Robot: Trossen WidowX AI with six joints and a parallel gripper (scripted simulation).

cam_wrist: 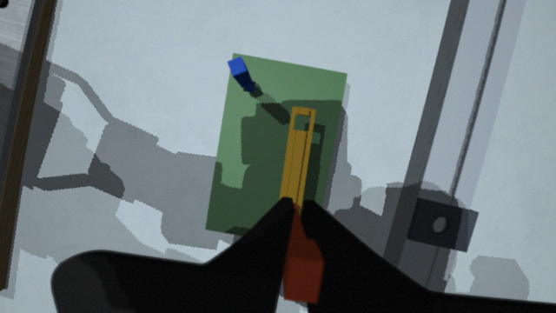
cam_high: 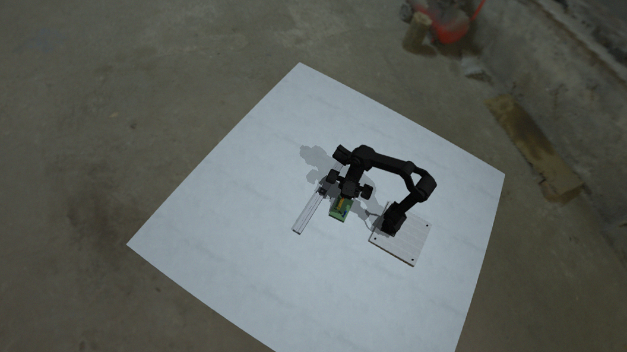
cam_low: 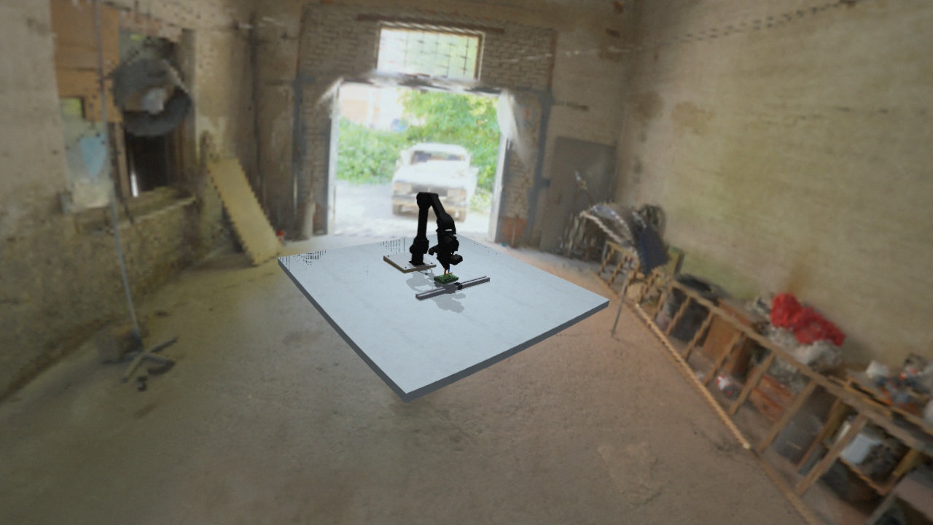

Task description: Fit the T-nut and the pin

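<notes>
My gripper tip is 60 mm above the green tray, 40 mm to the right of it and 30 mm past it. Round my gripper tip: brass T-nut 20 mm to the left; then aluminum rail 100 mm ahead, 50 mm below, 10 mm to the right; then blue pin 50 mm to the left, 40 mm below, 40 mm behind.
</notes>
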